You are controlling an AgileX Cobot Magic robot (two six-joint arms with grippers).
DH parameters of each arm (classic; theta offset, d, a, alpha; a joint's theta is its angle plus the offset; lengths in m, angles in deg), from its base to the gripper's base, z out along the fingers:
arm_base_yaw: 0 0.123 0 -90
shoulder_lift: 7.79 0 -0.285 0
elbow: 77.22 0 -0.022 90
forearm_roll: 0 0.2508 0 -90
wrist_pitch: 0 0 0.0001 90
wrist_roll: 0 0.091 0 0
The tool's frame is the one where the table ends.
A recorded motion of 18 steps. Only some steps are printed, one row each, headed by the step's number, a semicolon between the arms.
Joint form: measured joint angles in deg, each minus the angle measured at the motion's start. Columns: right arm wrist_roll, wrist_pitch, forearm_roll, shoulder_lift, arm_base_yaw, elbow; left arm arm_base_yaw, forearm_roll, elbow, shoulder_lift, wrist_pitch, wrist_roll.
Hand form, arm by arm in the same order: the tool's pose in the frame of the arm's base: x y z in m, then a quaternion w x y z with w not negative. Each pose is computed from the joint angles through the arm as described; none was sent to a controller.
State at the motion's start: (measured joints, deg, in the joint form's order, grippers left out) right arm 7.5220 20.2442 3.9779 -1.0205 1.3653 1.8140; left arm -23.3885 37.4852 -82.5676 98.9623 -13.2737 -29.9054
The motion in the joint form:
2: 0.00 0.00 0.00 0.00 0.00 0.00; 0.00 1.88 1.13 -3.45 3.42 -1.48
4: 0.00 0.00 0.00 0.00 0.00 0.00; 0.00 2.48 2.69 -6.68 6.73 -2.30
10: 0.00 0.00 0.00 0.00 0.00 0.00; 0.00 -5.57 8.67 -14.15 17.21 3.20
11: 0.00 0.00 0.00 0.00 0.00 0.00; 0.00 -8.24 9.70 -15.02 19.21 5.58
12: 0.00 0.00 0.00 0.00 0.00 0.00; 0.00 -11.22 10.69 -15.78 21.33 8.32
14: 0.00 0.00 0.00 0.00 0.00 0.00; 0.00 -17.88 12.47 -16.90 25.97 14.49
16: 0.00 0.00 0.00 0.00 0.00 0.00; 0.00 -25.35 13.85 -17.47 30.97 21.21
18: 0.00 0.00 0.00 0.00 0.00 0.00; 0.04 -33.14 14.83 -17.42 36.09 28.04
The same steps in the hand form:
2: 0.0529 0.0035 0.1717 0.59705 0.06164 0.79624 0.07567; 0.3698 -0.1706 0.3801 0.68516 0.22732 0.67881 -0.13452
4: 0.0529 0.0035 0.1717 0.59705 0.06164 0.79624 0.07567; 0.3572 -0.1617 0.3892 0.68153 0.21695 0.68828 -0.12133
10: 0.0529 0.0035 0.1717 0.59705 0.06164 0.79624 0.07567; 0.3266 -0.1376 0.3890 0.64157 0.17637 0.74119 -0.08898
11: 0.0529 0.0035 0.1717 0.59705 0.06164 0.79624 0.07567; 0.3226 -0.1345 0.3853 0.62889 0.17259 0.75352 -0.08319
12: 0.0529 0.0035 0.1717 0.59705 0.06164 0.79624 0.07567; 0.3187 -0.1317 0.3809 0.61405 0.17028 0.76675 -0.07768
14: 0.0529 0.0035 0.1717 0.59705 0.06164 0.79624 0.07567; 0.3117 -0.1275 0.3698 0.57723 0.16996 0.79568 -0.06945
16: 0.0529 0.0035 0.1717 0.59705 0.06164 0.79624 0.07567; 0.3053 -0.1257 0.3572 0.53246 0.17497 0.82530 -0.06890
18: 0.0529 0.0035 0.1717 0.59705 0.06164 0.79624 0.07567; 0.2998 -0.1265 0.3436 0.48205 0.18553 0.85279 -0.07720

